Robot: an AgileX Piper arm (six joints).
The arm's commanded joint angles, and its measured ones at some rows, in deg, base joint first. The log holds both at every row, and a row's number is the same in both.
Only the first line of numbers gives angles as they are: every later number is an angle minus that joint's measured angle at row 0.
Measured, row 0: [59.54, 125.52, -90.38, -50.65, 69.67, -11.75]
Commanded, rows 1 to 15: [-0.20, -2.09, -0.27, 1.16, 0.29, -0.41]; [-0.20, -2.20, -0.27, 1.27, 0.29, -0.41]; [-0.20, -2.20, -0.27, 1.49, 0.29, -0.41]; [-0.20, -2.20, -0.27, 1.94, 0.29, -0.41]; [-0.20, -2.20, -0.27, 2.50, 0.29, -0.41]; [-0.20, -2.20, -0.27, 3.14, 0.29, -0.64]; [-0.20, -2.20, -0.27, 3.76, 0.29, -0.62]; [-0.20, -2.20, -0.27, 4.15, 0.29, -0.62]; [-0.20, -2.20, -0.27, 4.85, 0.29, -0.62]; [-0.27, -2.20, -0.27, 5.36, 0.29, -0.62]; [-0.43, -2.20, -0.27, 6.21, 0.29, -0.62]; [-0.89, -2.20, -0.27, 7.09, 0.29, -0.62]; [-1.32, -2.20, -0.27, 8.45, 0.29, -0.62]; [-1.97, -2.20, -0.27, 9.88, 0.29, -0.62]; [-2.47, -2.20, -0.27, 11.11, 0.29, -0.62]
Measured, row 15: [-0.45, -1.42, 0.00, 7.11, 0.00, -0.34]
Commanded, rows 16 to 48: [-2.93, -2.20, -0.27, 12.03, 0.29, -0.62]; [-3.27, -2.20, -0.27, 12.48, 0.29, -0.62]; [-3.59, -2.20, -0.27, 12.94, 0.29, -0.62]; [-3.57, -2.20, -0.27, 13.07, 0.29, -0.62]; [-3.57, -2.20, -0.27, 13.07, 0.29, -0.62]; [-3.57, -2.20, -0.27, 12.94, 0.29, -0.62]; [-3.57, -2.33, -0.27, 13.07, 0.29, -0.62]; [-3.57, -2.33, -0.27, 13.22, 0.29, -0.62]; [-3.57, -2.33, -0.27, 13.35, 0.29, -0.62]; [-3.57, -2.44, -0.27, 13.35, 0.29, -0.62]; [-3.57, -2.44, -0.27, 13.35, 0.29, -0.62]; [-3.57, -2.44, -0.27, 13.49, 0.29, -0.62]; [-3.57, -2.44, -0.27, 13.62, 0.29, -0.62]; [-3.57, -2.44, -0.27, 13.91, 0.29, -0.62]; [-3.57, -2.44, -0.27, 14.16, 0.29, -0.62]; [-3.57, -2.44, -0.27, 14.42, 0.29, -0.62]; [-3.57, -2.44, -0.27, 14.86, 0.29, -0.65]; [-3.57, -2.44, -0.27, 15.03, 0.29, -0.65]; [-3.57, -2.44, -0.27, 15.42, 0.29, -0.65]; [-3.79, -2.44, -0.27, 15.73, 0.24, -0.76]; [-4.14, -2.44, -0.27, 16.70, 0.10, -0.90]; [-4.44, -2.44, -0.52, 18.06, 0.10, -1.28]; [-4.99, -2.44, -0.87, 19.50, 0.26, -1.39]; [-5.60, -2.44, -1.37, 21.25, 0.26, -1.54]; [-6.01, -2.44, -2.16, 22.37, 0.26, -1.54]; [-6.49, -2.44, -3.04, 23.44, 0.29, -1.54]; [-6.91, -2.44, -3.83, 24.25, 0.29, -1.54]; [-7.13, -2.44, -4.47, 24.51, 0.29, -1.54]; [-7.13, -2.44, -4.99, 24.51, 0.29, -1.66]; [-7.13, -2.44, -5.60, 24.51, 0.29, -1.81]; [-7.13, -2.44, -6.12, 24.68, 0.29, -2.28]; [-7.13, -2.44, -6.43, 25.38, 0.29, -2.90]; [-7.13, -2.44, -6.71, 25.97, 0.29, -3.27]
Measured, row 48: [-6.84, -1.71, -5.15, 24.05, -0.14, -1.55]
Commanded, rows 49 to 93: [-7.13, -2.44, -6.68, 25.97, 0.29, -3.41]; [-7.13, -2.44, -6.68, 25.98, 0.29, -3.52]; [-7.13, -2.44, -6.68, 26.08, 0.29, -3.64]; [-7.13, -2.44, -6.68, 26.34, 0.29, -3.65]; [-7.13, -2.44, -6.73, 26.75, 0.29, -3.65]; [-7.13, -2.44, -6.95, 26.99, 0.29, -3.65]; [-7.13, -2.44, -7.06, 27.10, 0.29, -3.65]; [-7.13, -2.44, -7.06, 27.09, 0.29, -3.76]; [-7.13, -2.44, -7.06, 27.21, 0.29, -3.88]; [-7.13, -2.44, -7.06, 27.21, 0.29, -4.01]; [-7.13, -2.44, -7.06, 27.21, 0.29, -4.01]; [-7.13, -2.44, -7.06, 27.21, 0.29, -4.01]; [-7.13, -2.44, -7.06, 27.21, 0.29, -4.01]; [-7.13, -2.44, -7.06, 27.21, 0.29, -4.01]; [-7.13, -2.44, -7.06, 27.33, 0.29, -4.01]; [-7.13, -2.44, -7.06, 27.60, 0.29, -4.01]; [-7.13, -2.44, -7.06, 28.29, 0.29, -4.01]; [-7.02, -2.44, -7.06, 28.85, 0.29, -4.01]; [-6.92, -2.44, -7.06, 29.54, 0.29, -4.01]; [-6.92, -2.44, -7.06, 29.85, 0.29, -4.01]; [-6.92, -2.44, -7.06, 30.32, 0.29, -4.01]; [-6.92, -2.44, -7.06, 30.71, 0.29, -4.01]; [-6.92, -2.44, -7.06, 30.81, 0.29, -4.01]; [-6.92, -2.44, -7.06, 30.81, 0.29, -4.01]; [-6.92, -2.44, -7.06, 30.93, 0.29, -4.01]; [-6.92, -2.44, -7.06, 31.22, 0.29, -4.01]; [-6.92, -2.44, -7.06, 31.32, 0.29, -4.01]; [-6.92, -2.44, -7.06, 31.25, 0.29, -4.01]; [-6.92, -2.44, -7.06, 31.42, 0.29, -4.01]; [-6.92, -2.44, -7.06, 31.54, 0.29, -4.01]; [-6.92, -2.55, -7.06, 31.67, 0.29, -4.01]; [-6.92, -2.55, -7.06, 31.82, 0.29, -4.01]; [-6.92, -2.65, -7.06, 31.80, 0.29, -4.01]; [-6.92, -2.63, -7.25, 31.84, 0.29, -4.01]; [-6.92, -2.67, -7.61, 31.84, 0.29, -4.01]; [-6.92, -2.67, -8.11, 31.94, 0.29, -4.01]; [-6.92, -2.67, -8.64, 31.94, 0.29, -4.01]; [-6.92, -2.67, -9.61, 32.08, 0.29, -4.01]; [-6.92, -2.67, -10.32, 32.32, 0.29, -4.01]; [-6.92, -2.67, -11.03, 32.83, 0.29, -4.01]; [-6.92, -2.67, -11.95, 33.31, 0.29, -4.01]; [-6.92, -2.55, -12.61, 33.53, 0.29, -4.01]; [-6.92, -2.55, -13.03, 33.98, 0.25, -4.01]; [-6.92, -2.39, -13.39, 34.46, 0.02, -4.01]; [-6.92, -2.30, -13.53, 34.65, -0.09, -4.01]
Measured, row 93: [-6.84, -1.71, -12.11, 33.32, 0.09, -3.74]
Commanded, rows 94 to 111: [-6.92, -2.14, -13.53, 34.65, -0.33, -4.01]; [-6.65, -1.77, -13.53, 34.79, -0.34, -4.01]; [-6.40, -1.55, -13.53, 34.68, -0.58, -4.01]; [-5.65, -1.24, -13.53, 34.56, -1.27, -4.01]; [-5.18, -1.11, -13.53, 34.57, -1.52, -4.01]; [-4.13, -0.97, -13.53, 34.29, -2.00, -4.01]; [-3.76, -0.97, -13.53, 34.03, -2.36, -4.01]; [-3.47, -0.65, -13.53, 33.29, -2.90, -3.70]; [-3.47, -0.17, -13.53, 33.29, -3.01, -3.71]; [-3.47, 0.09, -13.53, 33.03, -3.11, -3.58]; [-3.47, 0.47, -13.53, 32.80, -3.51, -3.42]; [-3.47, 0.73, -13.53, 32.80, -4.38, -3.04]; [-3.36, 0.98, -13.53, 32.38, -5.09, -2.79]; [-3.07, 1.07, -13.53, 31.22, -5.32, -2.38]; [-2.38, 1.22, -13.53, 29.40, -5.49, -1.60]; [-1.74, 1.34, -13.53, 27.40, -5.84, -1.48]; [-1.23, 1.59, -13.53, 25.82, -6.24, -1.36]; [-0.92, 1.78, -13.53, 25.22, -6.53, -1.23]
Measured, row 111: [-2.25, 1.19, -13.15, 28.86, -5.23, -1.96]
